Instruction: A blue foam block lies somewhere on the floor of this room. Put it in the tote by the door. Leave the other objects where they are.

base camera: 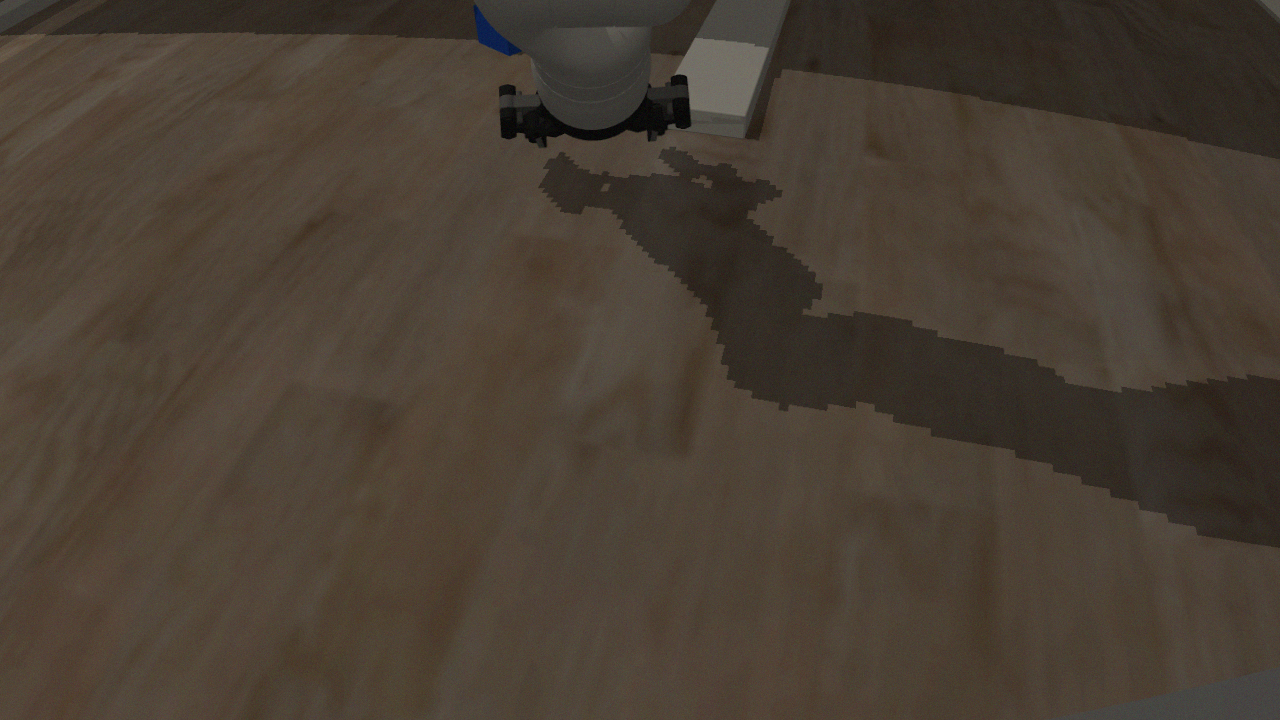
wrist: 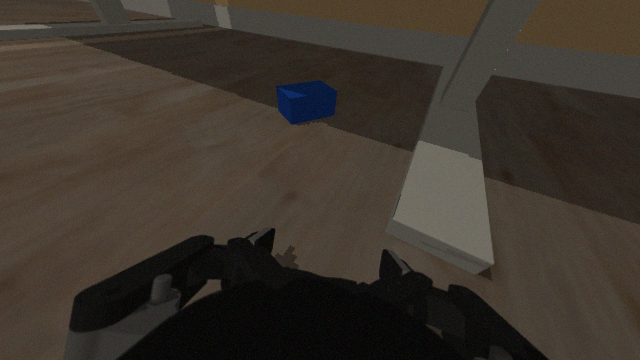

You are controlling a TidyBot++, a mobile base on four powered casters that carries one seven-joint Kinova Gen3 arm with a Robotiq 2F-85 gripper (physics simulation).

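Frame: origin at the arm's base, x ahead, y left, z up, level; metres.
Where they show: gripper, fingertip midpoint: (wrist: 326, 250).
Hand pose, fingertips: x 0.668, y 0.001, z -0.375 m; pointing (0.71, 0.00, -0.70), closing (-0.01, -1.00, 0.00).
After its pixels a point has its place.
A blue foam block (base camera: 494, 34) @(x 0.910, y 0.107, z -0.377 m) (wrist: 306, 103) @(x 0.910, y 0.070, z -0.364 m) lies on the floor at the edge of a shaded strip. In the wrist view it is above the middle, beyond the fingertips; in the base camera view the arm hides most of it. My gripper (base camera: 594, 138) @(x 0.668, y 0.001, z -0.375 m) (wrist: 326, 250) @(x 0.668, y 0.001, z -0.375 m) is open, with nothing between its fingers, above the floor and short of the block. The tote by the door does not show in either view.
A light flat foot or beam (base camera: 723, 76) @(x 0.758, y -0.121, z -0.372 m) (wrist: 442, 200) @(x 0.740, y -0.106, z -0.372 m) lies on the floor right of the gripper and block, joined to a grey upright (wrist: 467, 65) @(x 0.990, y -0.183, z -0.302 m) in the wrist view. A grey rail (wrist: 150, 27) @(x 1.521, y 0.890, z -0.386 m) runs at the far left, and a pale baseboard (wrist: 350, 42) @(x 1.572, y 0.026, z -0.370 m) runs behind the block.
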